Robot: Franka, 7 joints.
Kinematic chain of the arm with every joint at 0, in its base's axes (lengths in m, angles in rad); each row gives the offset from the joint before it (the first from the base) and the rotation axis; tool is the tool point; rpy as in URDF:
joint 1: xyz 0 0 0.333 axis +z
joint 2: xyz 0 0 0 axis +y
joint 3: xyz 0 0 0.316 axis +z
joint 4: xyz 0.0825 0 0 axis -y
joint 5: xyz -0.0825 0 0.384 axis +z
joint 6: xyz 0 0 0 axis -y
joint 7: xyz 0.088 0 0 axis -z
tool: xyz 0 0 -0.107 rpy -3.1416 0 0
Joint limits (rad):
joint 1: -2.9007..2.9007
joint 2: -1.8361..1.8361
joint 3: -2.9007..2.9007
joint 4: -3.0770..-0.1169
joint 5: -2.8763..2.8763
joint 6: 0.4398..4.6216
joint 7: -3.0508..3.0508
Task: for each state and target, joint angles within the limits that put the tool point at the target. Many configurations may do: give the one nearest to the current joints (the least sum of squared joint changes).
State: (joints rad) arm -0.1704 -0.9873 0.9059 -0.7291 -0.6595 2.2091 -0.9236
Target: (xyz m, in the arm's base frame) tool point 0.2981 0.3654 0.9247
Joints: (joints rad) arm -0.4644 -0.4165 0.9860 -1.3054 -0.6328 2.1561 -0.9236
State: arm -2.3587 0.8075 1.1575 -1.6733 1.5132 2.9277 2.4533
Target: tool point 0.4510 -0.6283 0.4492
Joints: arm -1.6637 1.0148 1.2538 -1.2606 1.4437 2.7551 2.4533
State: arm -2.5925 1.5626 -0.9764 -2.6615 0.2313 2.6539 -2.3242
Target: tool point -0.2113 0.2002 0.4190
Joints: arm -1.6807 1.8361 -1.6695 -3.0770 0.3637 2.7381 -2.3242
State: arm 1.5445 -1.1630 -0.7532 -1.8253 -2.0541 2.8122 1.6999
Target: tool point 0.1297 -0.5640 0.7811
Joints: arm 1.1555 -1.6301 -0.7030 -1.4555 -2.0251 2.8045 1.6999
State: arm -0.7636 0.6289 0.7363 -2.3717 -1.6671 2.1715 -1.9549
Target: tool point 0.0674 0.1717 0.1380
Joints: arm -0.7786 0.7335 0.9158 -3.0770 -1.9498 2.7901 -1.9549
